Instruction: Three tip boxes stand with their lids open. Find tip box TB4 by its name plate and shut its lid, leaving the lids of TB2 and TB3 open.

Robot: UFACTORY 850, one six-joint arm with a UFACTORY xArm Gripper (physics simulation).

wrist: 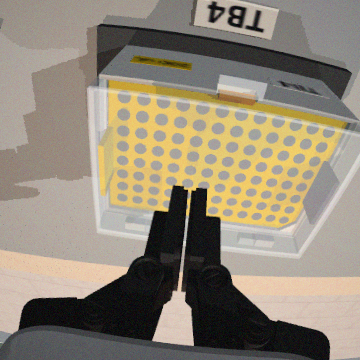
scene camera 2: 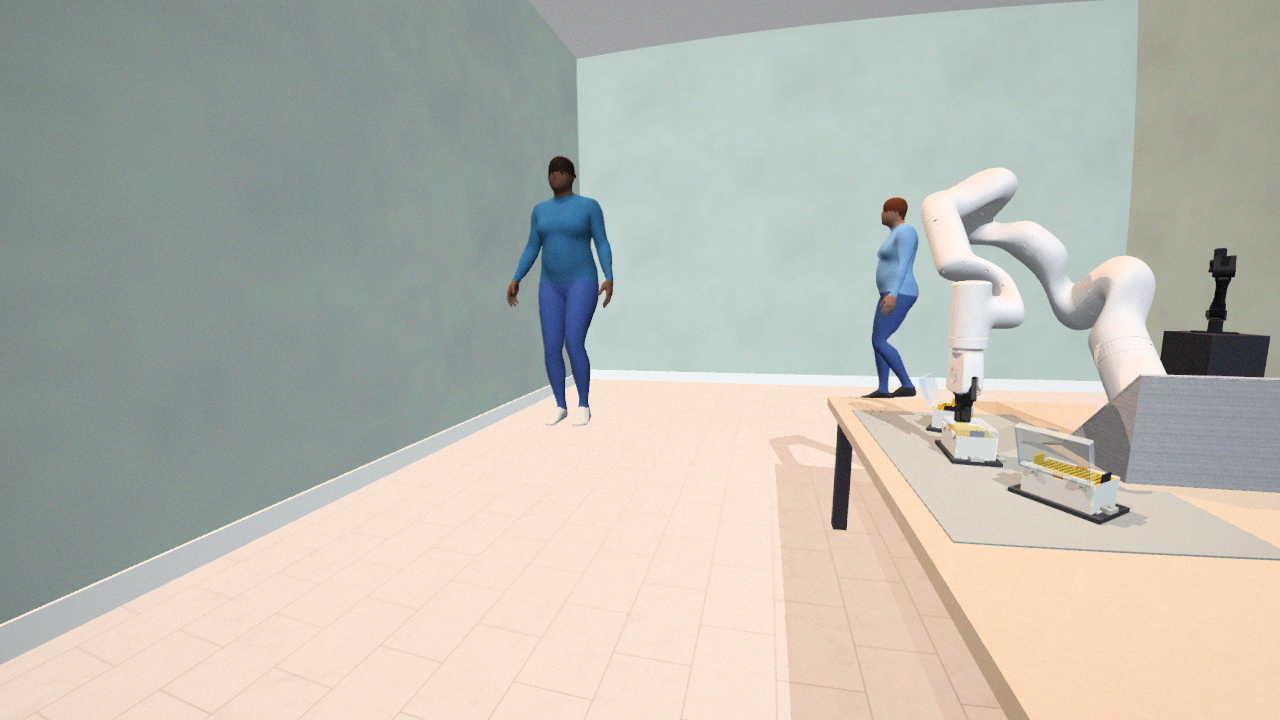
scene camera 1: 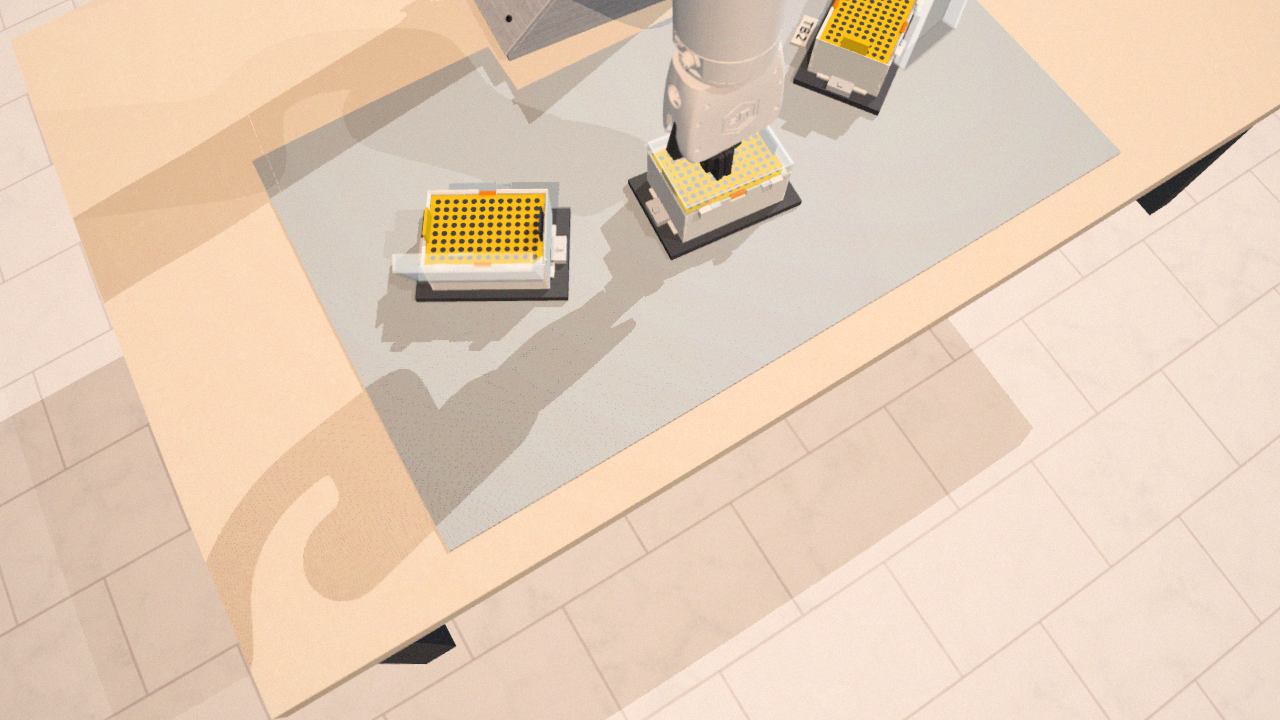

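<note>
Tip box TB4 (scene camera 1: 735, 214) (scene camera 2: 969, 447) (wrist: 165, 64) is the middle box; its name plate (wrist: 236, 19) reads upside down in the wrist view. Its clear lid (wrist: 95, 200) lies over the yellow rack, down on the box as far as I can see. My gripper (scene camera 1: 718, 171) (scene camera 2: 962, 418) (wrist: 187, 207) is shut and empty, with its tips over the lid; whether they touch it I cannot tell. TB2 (scene camera 1: 847, 71) (scene camera 2: 1060, 494) stands with its lid (scene camera 1: 937, 31) (scene camera 2: 1056, 447) upright. The left box (scene camera 1: 487, 228), its plate unreadable, has its lid (scene camera 1: 411, 266) (scene camera 2: 929, 390) open.
The boxes stand on a grey mat (scene camera 1: 769, 358) (scene camera 2: 984, 519) on a wooden table (scene camera 1: 196, 358) (scene camera 2: 1118, 626). A grey block (scene camera 1: 559, 22) (scene camera 2: 1203, 429) is on the robot's side. Two people (scene camera 2: 568, 241) (scene camera 2: 897, 259) are on the floor beyond the table.
</note>
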